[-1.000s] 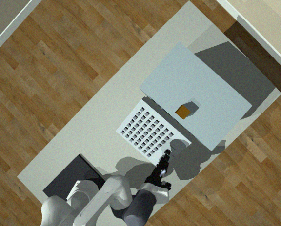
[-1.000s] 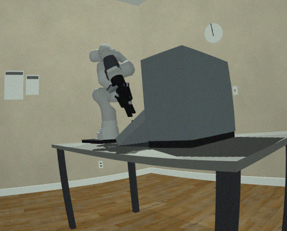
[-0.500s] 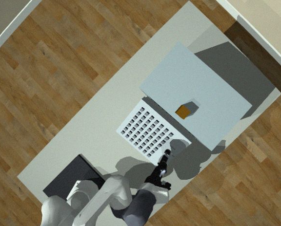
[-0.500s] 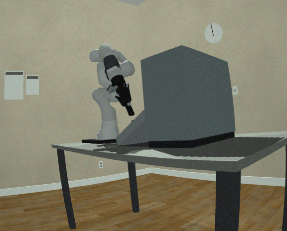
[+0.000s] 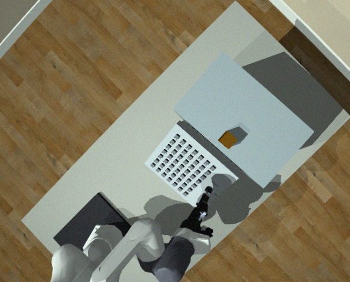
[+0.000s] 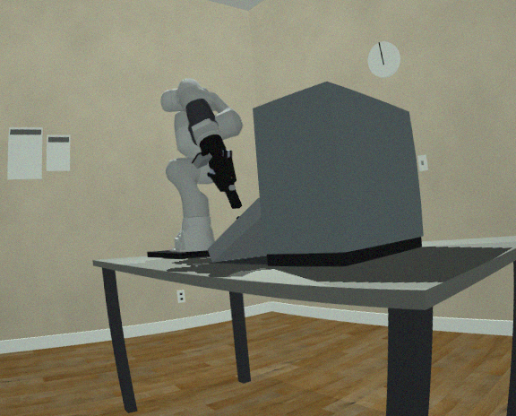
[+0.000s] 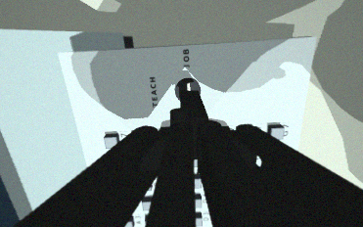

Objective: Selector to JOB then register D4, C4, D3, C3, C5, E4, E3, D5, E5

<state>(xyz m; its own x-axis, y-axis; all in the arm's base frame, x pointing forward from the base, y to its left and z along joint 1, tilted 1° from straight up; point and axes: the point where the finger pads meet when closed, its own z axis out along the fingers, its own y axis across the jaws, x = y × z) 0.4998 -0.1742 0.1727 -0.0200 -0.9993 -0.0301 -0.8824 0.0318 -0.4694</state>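
Now: hand 60 mm short of the key C5, 130 mm to the right of it and 60 mm above it. From my hand the other things lie so: D5 key (30 mm ahead, 130 mm to the left, 80 mm below); key D6 (30 mm ahead, 90 mm to the left, 80 mm below); selector knob (30 mm ahead, 70 mm below).
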